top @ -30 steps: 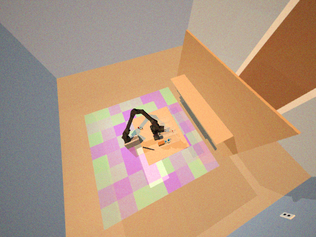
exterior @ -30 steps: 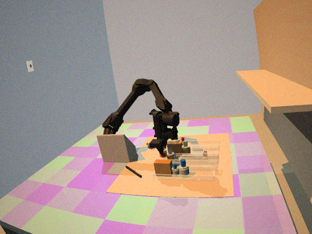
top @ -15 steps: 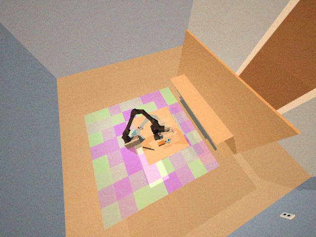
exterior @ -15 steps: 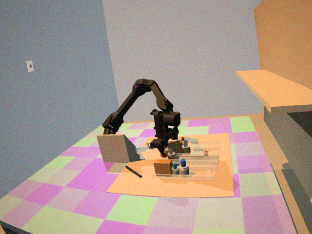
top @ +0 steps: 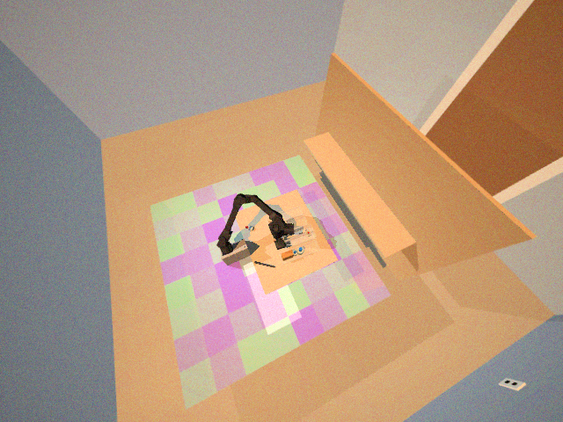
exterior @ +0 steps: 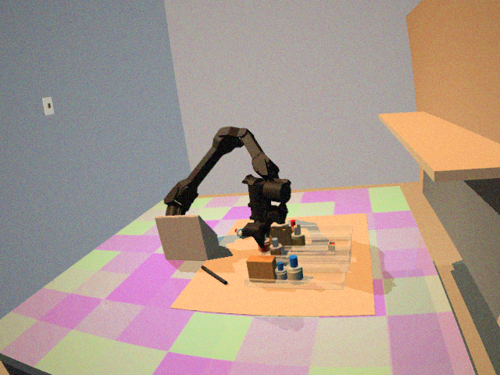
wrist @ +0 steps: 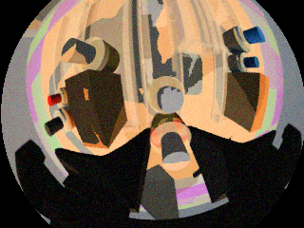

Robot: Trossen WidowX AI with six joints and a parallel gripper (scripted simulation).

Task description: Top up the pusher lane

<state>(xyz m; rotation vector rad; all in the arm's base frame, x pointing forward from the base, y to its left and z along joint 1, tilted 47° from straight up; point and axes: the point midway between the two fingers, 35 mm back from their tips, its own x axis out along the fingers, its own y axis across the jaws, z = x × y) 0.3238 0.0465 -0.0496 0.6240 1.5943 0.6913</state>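
My gripper tip is now 160 mm short of the clear lane rack, 30 mm above it and 20 mm to the left of it. Round my gripper tip: black pen: 130 mm behind, 120 mm to the right, 50 mm below.
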